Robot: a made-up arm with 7 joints. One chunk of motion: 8 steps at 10 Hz.
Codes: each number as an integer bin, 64 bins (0 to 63) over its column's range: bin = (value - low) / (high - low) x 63, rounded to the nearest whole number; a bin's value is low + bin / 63 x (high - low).
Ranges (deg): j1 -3.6..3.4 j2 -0.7..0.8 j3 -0.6..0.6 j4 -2.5..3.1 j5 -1..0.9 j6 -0.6..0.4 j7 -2.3..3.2
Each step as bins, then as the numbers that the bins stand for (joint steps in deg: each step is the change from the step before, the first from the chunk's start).
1 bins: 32 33 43 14 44 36 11
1 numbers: -0.044 0.086 0.219 -1.256 0.327 -0.029 -1.340
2 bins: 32 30 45 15 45 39 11
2 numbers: -0.044 0.014 0.257 -1.167 0.357 0.019 -1.340
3 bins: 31 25 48 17 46 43 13
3 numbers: -0.156 -0.105 0.314 -0.989 0.387 0.083 -1.165
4 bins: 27 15 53 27 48 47 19
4 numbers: -0.600 -0.343 0.410 -0.100 0.448 0.146 -0.641
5 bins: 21 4 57 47 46 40 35
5 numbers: -1.267 -0.605 0.486 1.678 0.387 0.035 0.756
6 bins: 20 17 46 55 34 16 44
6 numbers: -1.378 -0.295 0.276 2.389 0.025 -0.346 1.541
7 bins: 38 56 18 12 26 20 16
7 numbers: 0.622 0.633 -0.257 -1.433 -0.216 -0.283 -0.903
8 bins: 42 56 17 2 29 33 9
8 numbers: 1.067 0.633 -0.276 -2.322 -0.125 -0.076 -1.514
